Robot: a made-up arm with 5 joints.
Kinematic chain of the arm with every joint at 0, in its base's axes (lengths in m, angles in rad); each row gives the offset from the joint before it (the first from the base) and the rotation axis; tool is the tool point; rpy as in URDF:
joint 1: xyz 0.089 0 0.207 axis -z
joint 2: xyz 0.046 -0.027 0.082 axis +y
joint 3: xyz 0.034 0 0.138 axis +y
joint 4: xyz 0.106 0 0.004 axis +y
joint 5: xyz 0.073 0.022 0 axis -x
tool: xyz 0 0 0 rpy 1.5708 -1.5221 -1.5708
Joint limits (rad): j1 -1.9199..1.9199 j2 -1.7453..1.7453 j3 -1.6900..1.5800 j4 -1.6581..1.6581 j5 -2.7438..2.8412
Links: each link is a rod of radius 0.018 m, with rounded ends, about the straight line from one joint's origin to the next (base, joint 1, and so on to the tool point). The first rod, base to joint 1, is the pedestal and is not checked.
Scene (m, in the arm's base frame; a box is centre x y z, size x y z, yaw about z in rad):
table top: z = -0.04
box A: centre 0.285 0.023 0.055 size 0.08 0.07 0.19 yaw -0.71
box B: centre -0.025 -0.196 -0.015 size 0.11 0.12 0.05 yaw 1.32
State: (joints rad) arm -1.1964 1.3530 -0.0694 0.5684 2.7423
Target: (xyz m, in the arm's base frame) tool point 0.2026 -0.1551 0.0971
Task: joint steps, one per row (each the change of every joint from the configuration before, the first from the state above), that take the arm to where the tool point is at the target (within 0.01 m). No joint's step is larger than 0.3 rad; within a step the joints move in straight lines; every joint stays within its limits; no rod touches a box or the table.
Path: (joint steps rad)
1: 0.1871 0.0231 0.2431 -0.0169 -0.2100
2: 0.1872 0.0232 0.2431 -0.0170 -0.2100
3: 0.1871 0.0231 0.2431 -0.0169 -0.2101
4: 0.1872 0.0232 0.2431 -0.0170 -0.2100
5: 0.1871 0.0231 0.2431 -0.0169 -0.2100
6: 0.2347 -0.0002 -0.2526 0.0074 0.2100
7: 0.2347 -0.0002 -0.2526 0.0074 0.2100
8: 0.2346 -0.0002 -0.2526 0.0074 0.2101
9: 0.2347 -0.0003 -0.2526 0.0074 0.2100
10: 0.2346 -0.0002 -0.2526 0.0074 0.2100

